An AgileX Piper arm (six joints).
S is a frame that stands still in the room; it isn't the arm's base.
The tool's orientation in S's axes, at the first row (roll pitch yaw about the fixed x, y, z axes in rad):
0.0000 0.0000 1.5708
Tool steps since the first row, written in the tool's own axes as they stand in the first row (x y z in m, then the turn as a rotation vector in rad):
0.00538 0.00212 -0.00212 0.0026 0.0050 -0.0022
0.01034 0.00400 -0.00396 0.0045 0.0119 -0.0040
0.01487 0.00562 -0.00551 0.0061 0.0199 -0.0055
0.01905 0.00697 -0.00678 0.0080 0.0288 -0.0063
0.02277 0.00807 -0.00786 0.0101 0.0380 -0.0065
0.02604 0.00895 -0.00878 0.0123 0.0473 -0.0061
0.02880 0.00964 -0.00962 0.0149 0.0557 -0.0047
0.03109 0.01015 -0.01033 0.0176 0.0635 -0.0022
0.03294 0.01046 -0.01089 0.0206 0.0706 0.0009
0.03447 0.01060 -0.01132 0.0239 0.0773 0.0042
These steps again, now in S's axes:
-0.00212 0.00538 -0.00212 -0.0050 0.0026 -0.0022
-0.00400 0.01034 -0.00396 -0.0119 0.0045 -0.0040
-0.00562 0.01487 -0.00551 -0.0199 0.0061 -0.0055
-0.00697 0.01905 -0.00678 -0.0288 0.0080 -0.0063
-0.00807 0.02277 -0.00786 -0.0380 0.0101 -0.0065
-0.00895 0.02604 -0.00878 -0.0473 0.0123 -0.0061
-0.00964 0.02880 -0.00962 -0.0557 0.0149 -0.0047
-0.01015 0.03109 -0.01033 -0.0635 0.0176 -0.0022
-0.01046 0.03294 -0.01089 -0.0706 0.0206 0.0009
-0.01060 0.03447 -0.01132 -0.0773 0.0239 0.0042

